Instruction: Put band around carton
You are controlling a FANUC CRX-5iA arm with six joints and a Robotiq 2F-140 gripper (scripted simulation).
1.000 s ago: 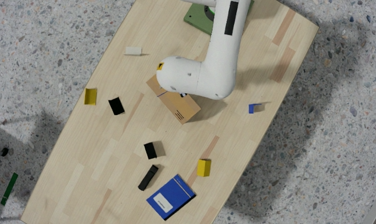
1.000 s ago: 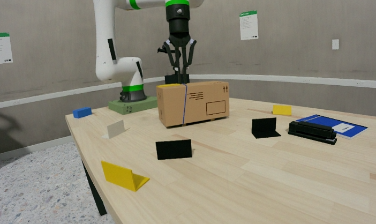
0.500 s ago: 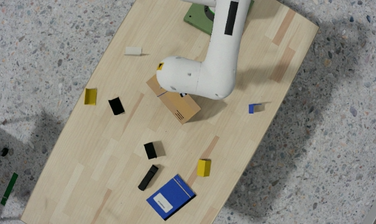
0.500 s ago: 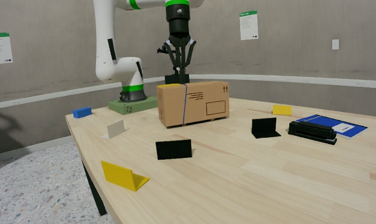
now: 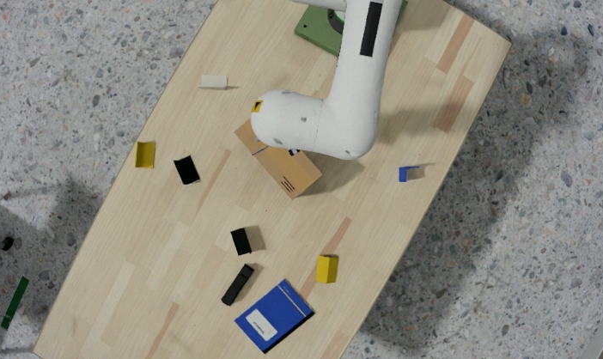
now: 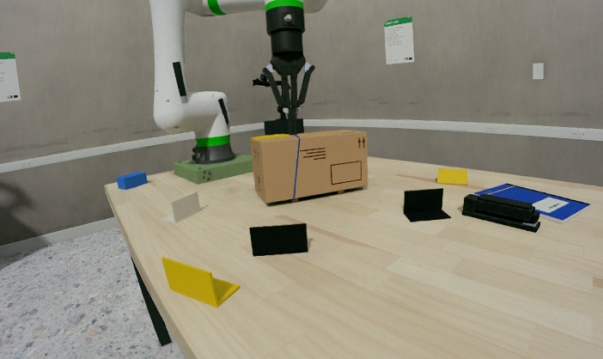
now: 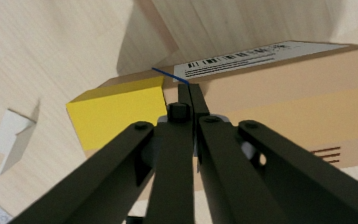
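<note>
My gripper is now 60 mm to the left of the yellow corner guard, 40 mm above it and 20 mm past it. Also, from my hand: blue corner guard: 360 mm to the left, 130 mm below, 110 mm behind; white corner guard: 280 mm to the right, 160 mm below, 40 mm behind; brown carton: 100 mm below, 50 mm ahead, 10 mm to the left.
</note>
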